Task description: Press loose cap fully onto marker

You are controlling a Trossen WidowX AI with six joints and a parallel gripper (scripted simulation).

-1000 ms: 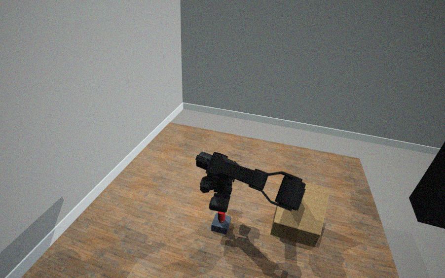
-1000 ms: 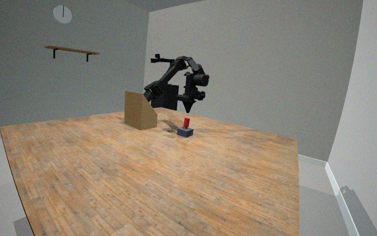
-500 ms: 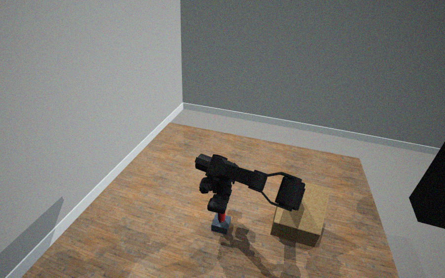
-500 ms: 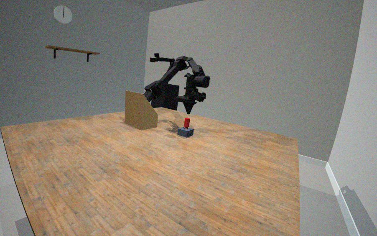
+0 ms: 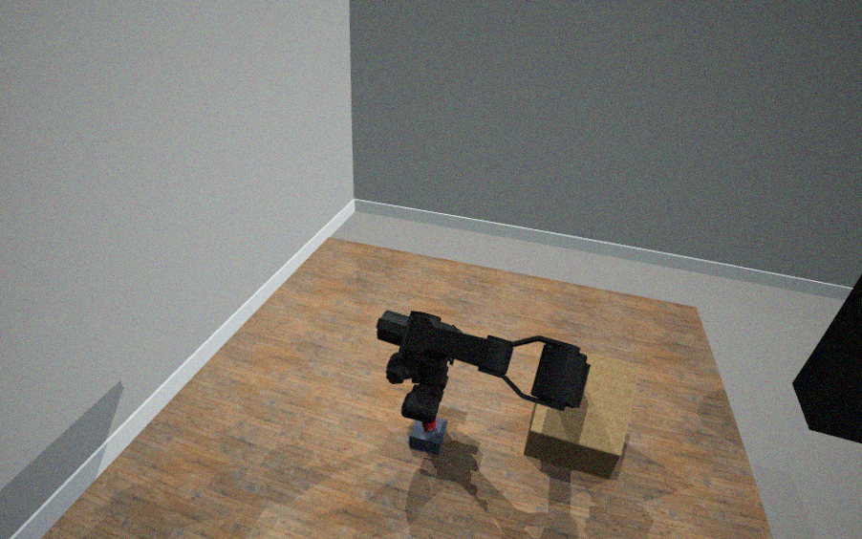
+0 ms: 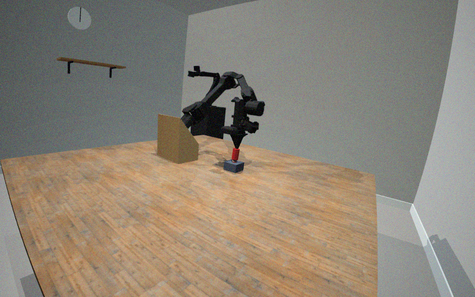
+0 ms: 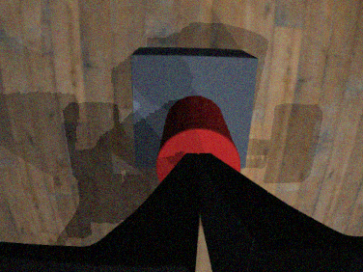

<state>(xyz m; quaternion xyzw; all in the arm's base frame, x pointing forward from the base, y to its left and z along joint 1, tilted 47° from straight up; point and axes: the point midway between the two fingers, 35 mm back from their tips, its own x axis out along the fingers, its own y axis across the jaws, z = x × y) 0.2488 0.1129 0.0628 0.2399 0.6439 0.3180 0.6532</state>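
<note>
Now: the red cap 30 mm below my gripper tip. From my gripper tip the other things lie so: blue-grey holder block 80 mm below.
</note>
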